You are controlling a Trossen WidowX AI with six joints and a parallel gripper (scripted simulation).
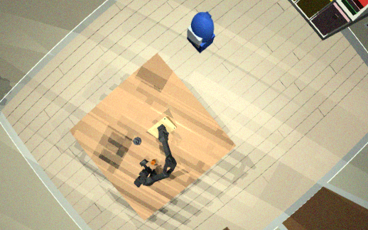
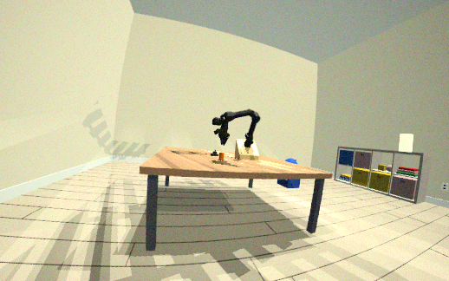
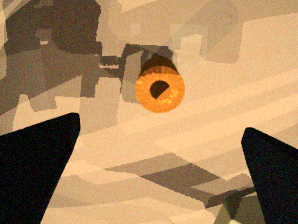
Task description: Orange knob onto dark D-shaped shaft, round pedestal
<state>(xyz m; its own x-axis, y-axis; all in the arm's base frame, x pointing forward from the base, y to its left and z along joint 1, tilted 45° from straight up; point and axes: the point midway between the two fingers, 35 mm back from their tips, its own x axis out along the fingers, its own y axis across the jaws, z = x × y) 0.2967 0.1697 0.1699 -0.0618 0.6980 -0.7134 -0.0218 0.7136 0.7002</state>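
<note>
My gripper tip is now 90 mm above the orange knob. Round my gripper tip: pedestal 270 mm to the right, 90 mm below, 20 mm ahead.
</note>
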